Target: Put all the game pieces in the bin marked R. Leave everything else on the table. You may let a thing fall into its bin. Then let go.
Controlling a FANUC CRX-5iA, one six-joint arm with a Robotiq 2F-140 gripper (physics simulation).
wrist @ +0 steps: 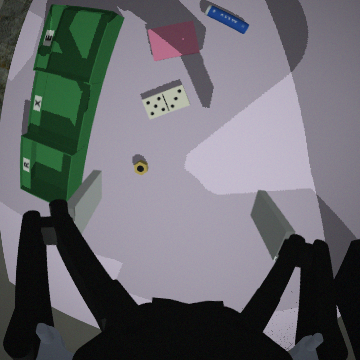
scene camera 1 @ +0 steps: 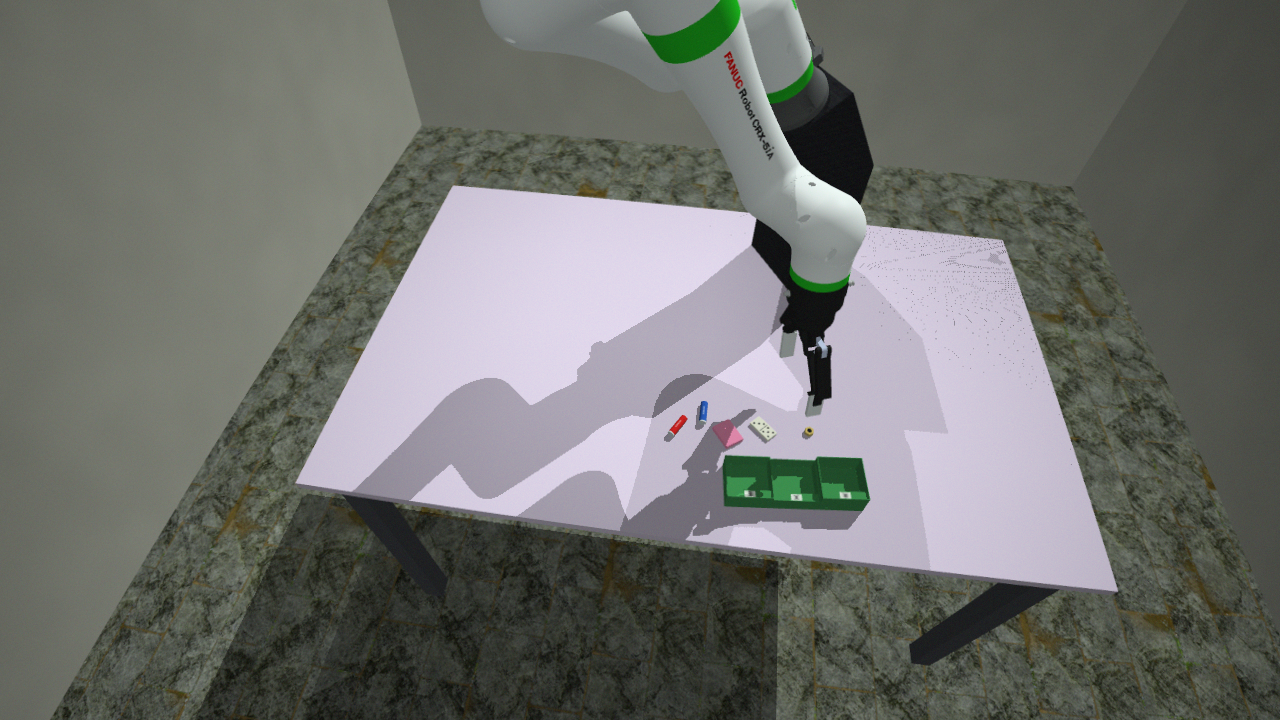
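Seen in the pictures: gripper, fingertip midpoint: (wrist: pixel 179 194) (scene camera 1: pixel 798 383); arm's base, link origin: (scene camera 1: pixel 789 100).
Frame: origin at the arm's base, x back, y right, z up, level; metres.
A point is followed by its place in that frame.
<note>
A white domino (scene camera 1: pixel 762 428) {x -0.451, y -0.060, z -0.433 m} (wrist: pixel 165 101) {x -0.449, y -0.062, z -0.433 m} with black dots lies flat on the table, between the pink square and the brass nut. The bin marked R (scene camera 1: pixel 841 476) {x -0.524, y -0.216, z -0.433 m} (wrist: pixel 47 170) {x -0.561, y -0.232, z -0.433 m} is the right compartment of the green tray in the scene view and the lowest one in the wrist view; its visible inside holds no piece. My gripper (scene camera 1: pixel 801 376) {x -0.395, y -0.110, z -0.344 m} (wrist: pixel 179 194) {x -0.395, y -0.110, z -0.344 m} is wide open and empty above the table, on the robot's side of the domino. The domino lies beyond the fingertips in the wrist view.
A pink square (scene camera 1: pixel 727 434) {x -0.481, y 0.005, z -0.430 m} (wrist: pixel 174 41) {x -0.474, y 0.004, z -0.430 m}, a blue battery-like cylinder (scene camera 1: pixel 702 411) {x -0.442, y 0.060, z -0.426 m} (wrist: pixel 227 19) {x -0.439, y 0.056, z -0.426 m}, a red one (scene camera 1: pixel 677 426) {x -0.487, y 0.103, z -0.426 m} and a brass nut (scene camera 1: pixel 808 432) {x -0.442, y -0.150, z -0.431 m} (wrist: pixel 140 168) {x -0.436, y -0.151, z -0.431 m} lie on the table. The green tray's X compartment (scene camera 1: pixel 793 479) {x -0.550, y -0.128, z -0.433 m} (wrist: pixel 59 107) {x -0.571, y -0.132, z -0.433 m} is in its middle.
</note>
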